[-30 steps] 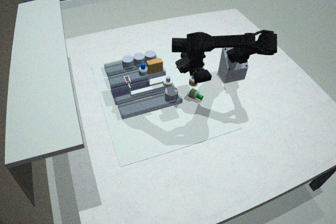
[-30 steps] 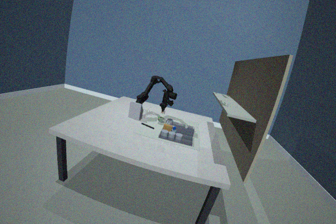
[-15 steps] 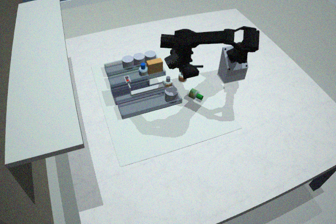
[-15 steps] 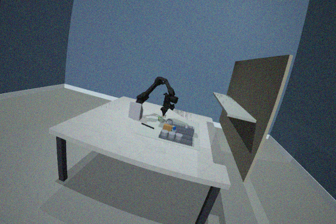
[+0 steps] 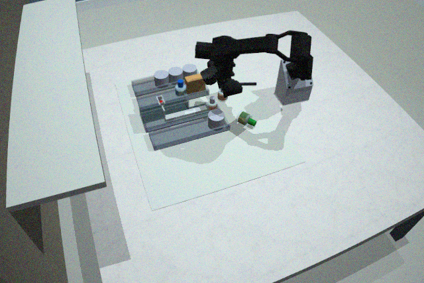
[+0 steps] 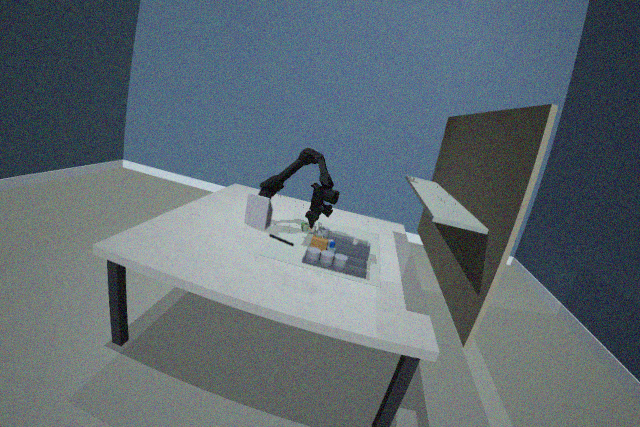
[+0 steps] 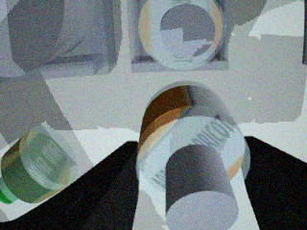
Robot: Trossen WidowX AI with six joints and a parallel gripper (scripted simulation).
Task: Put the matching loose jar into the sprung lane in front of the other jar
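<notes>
Right now the tan box is 130 mm to the right of my gripper tip, 50 mm ahead of it and 30 mm below it. Round my gripper tip: grey shelf unit (190 mm ahead, 50 mm to the right, 50 mm below); then red mark (220 mm ahead, 60 mm to the right); then black bar (130 mm behind, 90 mm to the right, 70 mm below).
</notes>
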